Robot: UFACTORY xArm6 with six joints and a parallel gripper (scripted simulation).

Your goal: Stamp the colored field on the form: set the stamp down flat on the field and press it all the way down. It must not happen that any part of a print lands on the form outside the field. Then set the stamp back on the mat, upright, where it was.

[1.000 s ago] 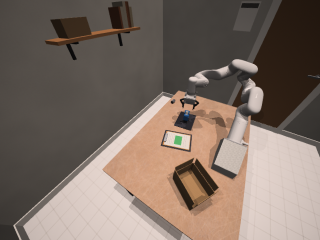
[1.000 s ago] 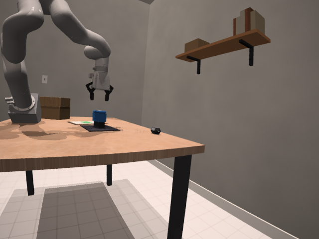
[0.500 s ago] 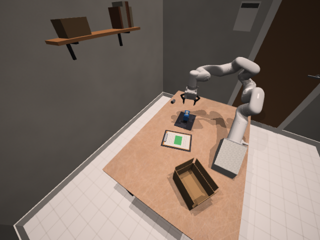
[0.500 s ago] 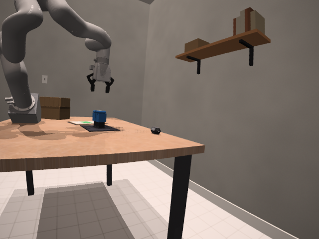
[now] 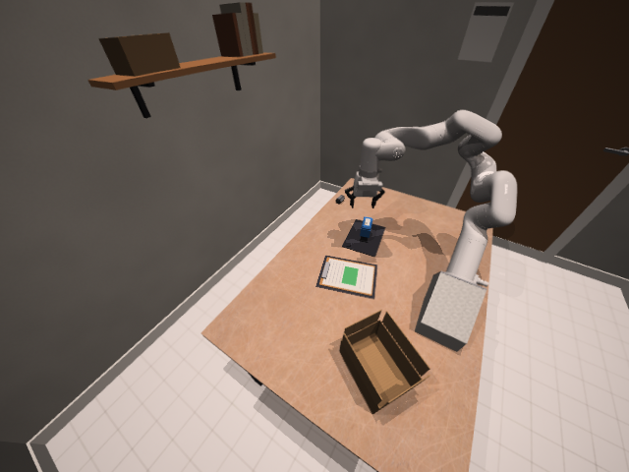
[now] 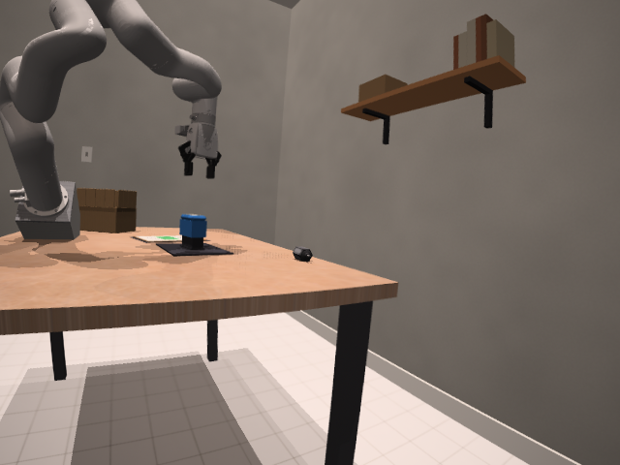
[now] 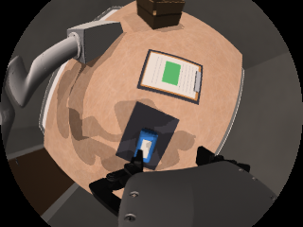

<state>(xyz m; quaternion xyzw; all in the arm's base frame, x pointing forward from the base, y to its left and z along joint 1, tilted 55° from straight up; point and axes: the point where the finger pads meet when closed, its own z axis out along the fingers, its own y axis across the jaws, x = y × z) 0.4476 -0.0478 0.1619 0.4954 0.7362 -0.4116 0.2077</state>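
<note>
The blue stamp lies 3 cm behind my hand, 5 cm to the right of it and 18 cm below it. From my hand the other things lie so: form 2 cm behind, 23 cm to the left, 22 cm below; then dark object 21 cm ahead, 30 cm to the right, 21 cm below; then dark mat 3 cm behind, 5 cm to the right, 23 cm below.
</note>
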